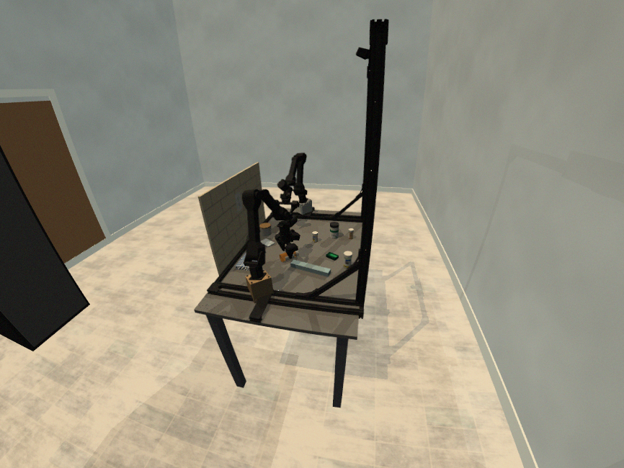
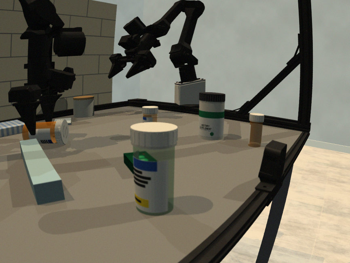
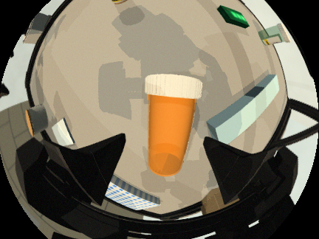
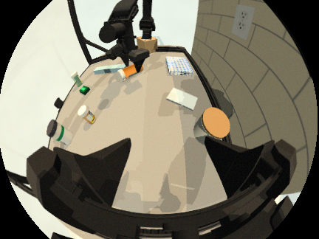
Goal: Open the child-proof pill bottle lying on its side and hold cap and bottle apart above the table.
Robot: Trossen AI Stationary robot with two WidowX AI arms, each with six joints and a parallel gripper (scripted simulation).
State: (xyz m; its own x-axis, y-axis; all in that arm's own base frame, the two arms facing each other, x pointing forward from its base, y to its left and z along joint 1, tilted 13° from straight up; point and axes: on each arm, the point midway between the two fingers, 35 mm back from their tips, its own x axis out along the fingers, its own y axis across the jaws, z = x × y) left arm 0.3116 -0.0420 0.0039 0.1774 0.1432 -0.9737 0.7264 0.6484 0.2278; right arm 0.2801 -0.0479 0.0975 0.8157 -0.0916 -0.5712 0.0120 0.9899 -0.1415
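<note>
My left hand is 4 cm past the white ribbed cap, 3 cm to the left of it and 4 cm above it. From my left hand the other things lie so: brick wall panel 33 cm ahead, 13 cm to the right, 17 cm above; cork-lidded jar 24 cm ahead, 28 cm to the right, 3 cm below; pale blue block 15 cm behind, 8 cm to the left, 5 cm below.
</note>
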